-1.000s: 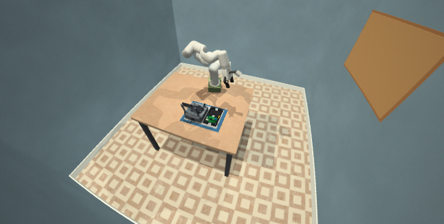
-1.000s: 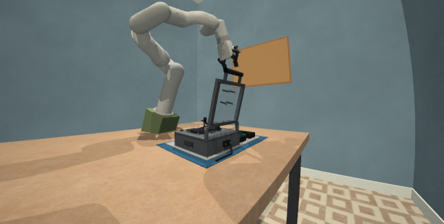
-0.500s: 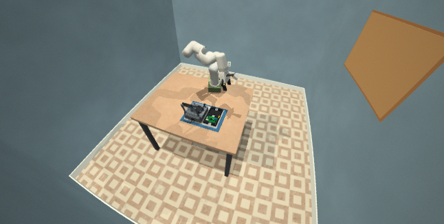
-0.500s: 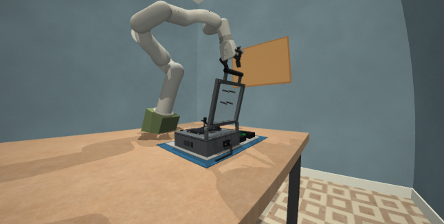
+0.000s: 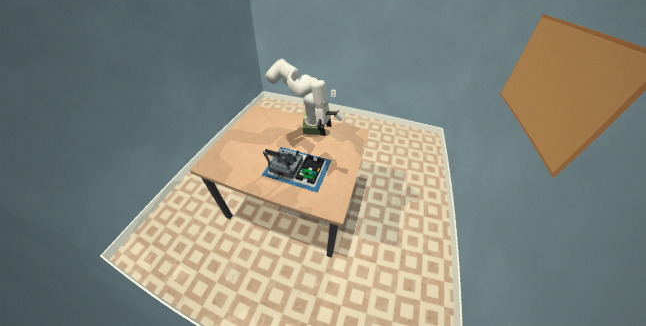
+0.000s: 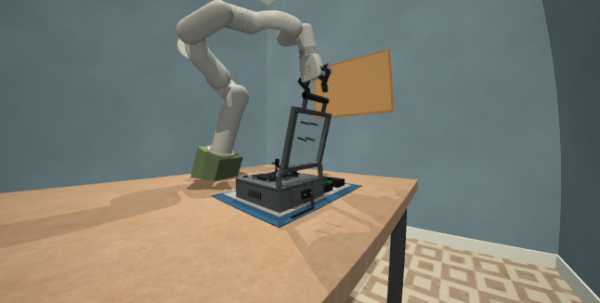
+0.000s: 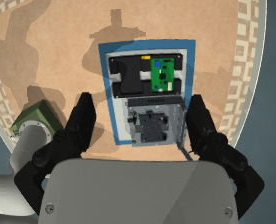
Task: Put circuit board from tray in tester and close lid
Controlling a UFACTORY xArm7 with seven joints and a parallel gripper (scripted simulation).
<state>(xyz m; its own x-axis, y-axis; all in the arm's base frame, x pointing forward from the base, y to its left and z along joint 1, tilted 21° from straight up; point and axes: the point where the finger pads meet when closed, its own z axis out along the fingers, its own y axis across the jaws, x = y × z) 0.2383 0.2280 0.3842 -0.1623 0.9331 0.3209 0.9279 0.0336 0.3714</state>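
Now: the green circuit board 9 cm ahead of my hand, 8 cm to the right of it and 35 cm below it. From my hand the other things lie so: clear lid: 20 cm ahead, 23 cm to the right, 18 cm below; then grey tester: 10 cm ahead, 21 cm to the right, 25 cm below.
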